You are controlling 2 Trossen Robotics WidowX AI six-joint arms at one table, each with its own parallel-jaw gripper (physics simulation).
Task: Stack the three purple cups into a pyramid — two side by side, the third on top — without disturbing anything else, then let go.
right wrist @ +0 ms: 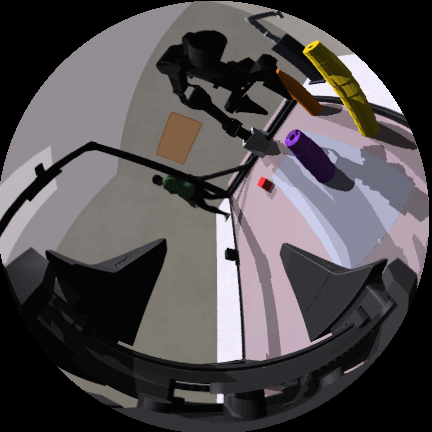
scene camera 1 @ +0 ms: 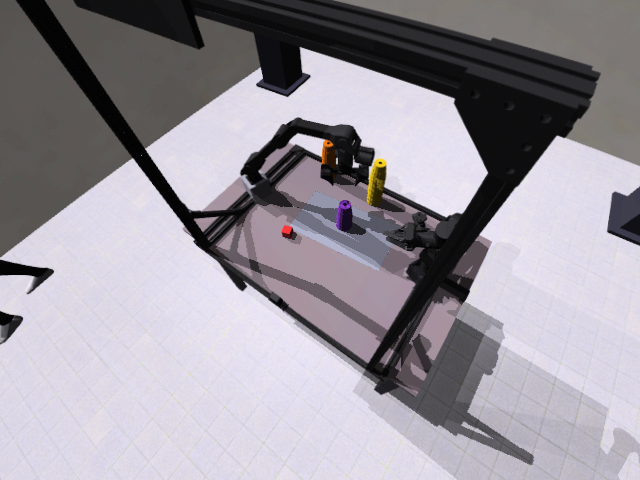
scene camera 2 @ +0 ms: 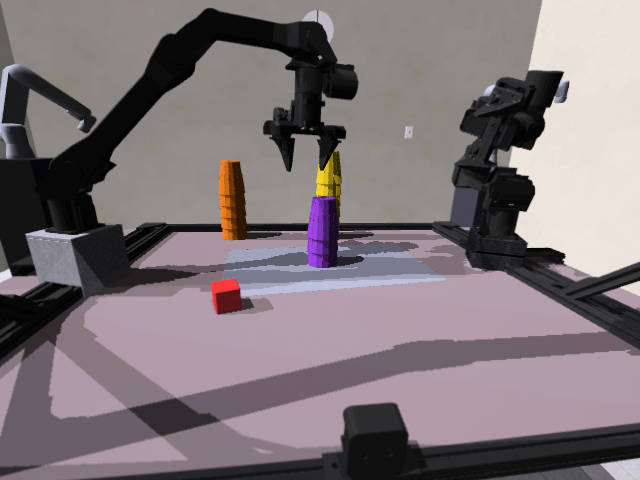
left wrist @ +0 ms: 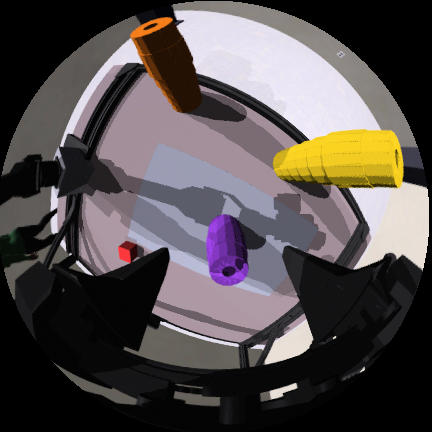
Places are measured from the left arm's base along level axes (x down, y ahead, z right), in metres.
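Where they show: left gripper, fingertip midpoint: (right wrist: 277, 106) (scene camera 1: 344, 185) (scene camera 2: 305, 171) (left wrist: 227, 253); right gripper, fingertip midpoint: (right wrist: 225, 247) (scene camera 1: 384, 235) (scene camera 2: 465, 141); left arm's base, link origin: (right wrist: 247, 135) (scene camera 1: 254, 178) (scene camera 2: 76, 228) (left wrist: 55, 171); right arm's base, link origin: (scene camera 1: 427, 267) (scene camera 2: 496, 234).
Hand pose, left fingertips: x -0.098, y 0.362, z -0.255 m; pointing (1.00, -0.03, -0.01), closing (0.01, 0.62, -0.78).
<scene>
Each offset is from my left fingertips to the top centre of the thing. Level surfaces: height alone.
The purple cups @(dz +0.027, dx +0.053, dy +0.052 m) (scene camera 1: 343, 217) (scene camera 2: 321, 232) (left wrist: 227, 247) (right wrist: 315, 157) stand upright, upside down and nested in one column, on the blue-grey mat @(dx +0.204 m) (scene camera 1: 379, 258) (scene camera 2: 413, 263). My left gripper (scene camera 1: 344, 181) (scene camera 2: 306, 169) (left wrist: 227, 253) is open and empty. It points down, and its fingertips are higher than the column's top; in the left wrist view the column shows between the fingers. My right gripper (scene camera 1: 395, 237) (right wrist: 225, 247) is open and empty, raised near its own base, well to the right of the column in scene camera 2.
An orange cup column (scene camera 1: 327, 153) (scene camera 2: 232, 201) (left wrist: 167, 67) (right wrist: 300, 94) and a taller yellow one @(dz -0.176, dx -0.011, dy +0.019 m) (scene camera 1: 376, 183) (scene camera 2: 328, 188) (left wrist: 340, 159) (right wrist: 345, 90) stand behind the mat. A red cube @(dz +0.268, dx +0.164, dy -0.061 m) (scene camera 1: 286, 231) (scene camera 2: 225, 297) (left wrist: 127, 251) (right wrist: 265, 183) lies by its front left. A black frame surrounds the table.
</scene>
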